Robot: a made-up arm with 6 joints. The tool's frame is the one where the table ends. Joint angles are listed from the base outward.
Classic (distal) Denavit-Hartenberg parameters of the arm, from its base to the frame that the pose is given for. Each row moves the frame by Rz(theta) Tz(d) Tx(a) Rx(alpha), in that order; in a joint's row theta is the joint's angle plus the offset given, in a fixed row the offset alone. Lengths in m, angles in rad.
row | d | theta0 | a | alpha
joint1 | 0.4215 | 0 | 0.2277 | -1.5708
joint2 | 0 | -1.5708 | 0.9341 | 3.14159
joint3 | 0 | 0 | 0.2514 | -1.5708
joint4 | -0.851 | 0 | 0 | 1.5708
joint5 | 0 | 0 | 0 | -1.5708
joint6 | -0.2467 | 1.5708 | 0 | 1.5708
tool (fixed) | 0 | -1.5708 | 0 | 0
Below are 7 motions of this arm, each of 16 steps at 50 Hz.
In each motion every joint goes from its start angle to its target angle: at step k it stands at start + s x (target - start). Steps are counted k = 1, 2, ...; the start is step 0. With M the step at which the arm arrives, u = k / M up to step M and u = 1 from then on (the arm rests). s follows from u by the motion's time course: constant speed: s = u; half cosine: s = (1 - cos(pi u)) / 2; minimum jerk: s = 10 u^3 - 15 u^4 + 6 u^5.
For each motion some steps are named. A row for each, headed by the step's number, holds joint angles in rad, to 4 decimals.
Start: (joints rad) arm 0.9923 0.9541 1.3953 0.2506 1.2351 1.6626
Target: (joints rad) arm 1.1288 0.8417 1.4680 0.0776 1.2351 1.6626
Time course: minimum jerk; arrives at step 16
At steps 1, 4, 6, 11, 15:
1: 0.9926 0.9539 1.3955 0.2502 1.2351 1.6626
4: 1.0064 0.9425 1.4028 0.2327 1.2351 1.6626
6: 1.0299 0.9232 1.4153 0.2030 1.2351 1.6626
11: 1.1042 0.8619 1.4549 0.1087 1.2351 1.6626
15: 1.1285 0.8419 1.4678 0.0780 1.2351 1.6626

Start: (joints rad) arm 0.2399 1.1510 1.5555 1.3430 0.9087 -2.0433
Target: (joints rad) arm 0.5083 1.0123 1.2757 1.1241 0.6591 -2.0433
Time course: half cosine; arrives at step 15
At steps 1, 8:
1: 0.2428 1.1495 1.5524 1.3406 0.9060 -2.0433
8: 0.3881 1.0744 1.4010 1.2221 0.7709 -2.0433

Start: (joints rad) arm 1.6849 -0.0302 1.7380 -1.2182 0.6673 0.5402
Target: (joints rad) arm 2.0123 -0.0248 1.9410 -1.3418 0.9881 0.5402
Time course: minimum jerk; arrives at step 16
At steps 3, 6, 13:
3: 1.7009 -0.0299 1.7479 -1.2242 0.6829 0.5402
6: 1.7750 -0.0287 1.7939 -1.2522 0.7556 0.5402
13: 1.9963 -0.0251 1.9311 -1.3358 0.9725 0.5402

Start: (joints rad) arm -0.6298 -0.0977 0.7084 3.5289 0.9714 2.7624
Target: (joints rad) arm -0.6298 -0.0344 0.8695 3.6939 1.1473 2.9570
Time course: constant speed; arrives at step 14
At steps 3, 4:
3: -0.6298 -0.0841 0.7429 3.5643 1.0091 2.8041
4: -0.6298 -0.0796 0.7544 3.5760 1.0217 2.8180

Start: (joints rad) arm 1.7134 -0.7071 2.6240 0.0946 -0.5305 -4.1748
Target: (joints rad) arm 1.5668 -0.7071 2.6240 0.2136 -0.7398 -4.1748
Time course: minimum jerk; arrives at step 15
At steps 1, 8, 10, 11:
1: 1.7130 -0.7071 2.6240 0.0949 -0.5311 -4.1748
8: 1.6310 -0.7071 2.6240 0.1615 -0.6482 -4.1748
10: 1.5976 -0.7071 2.6240 0.1886 -0.6959 -4.1748
11: 1.5847 -0.7071 2.6240 0.1991 -0.7143 -4.1748

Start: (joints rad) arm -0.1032 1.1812 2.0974 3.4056 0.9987 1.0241
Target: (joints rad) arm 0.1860 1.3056 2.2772 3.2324 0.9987 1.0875
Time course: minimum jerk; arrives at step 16
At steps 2, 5, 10, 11, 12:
2: -0.0986 1.1832 2.1003 3.4028 0.9987 1.0251
5: -0.0511 1.2036 2.1298 3.3744 0.9987 1.0355
10: 0.1064 1.2714 2.2277 3.2801 0.9987 1.0701
11: 0.1339 1.2832 2.2448 3.2636 0.9987 1.0761
12: 0.1561 1.2927 2.2586 3.2503 0.9987 1.0809

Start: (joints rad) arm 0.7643 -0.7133 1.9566 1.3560 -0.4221 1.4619
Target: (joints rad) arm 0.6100 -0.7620 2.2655 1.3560 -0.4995 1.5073
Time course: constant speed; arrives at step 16
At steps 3, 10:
3: 0.7354 -0.7224 2.0145 1.3560 -0.4366 1.4704
10: 0.6679 -0.7437 2.1497 1.3560 -0.4705 1.4903

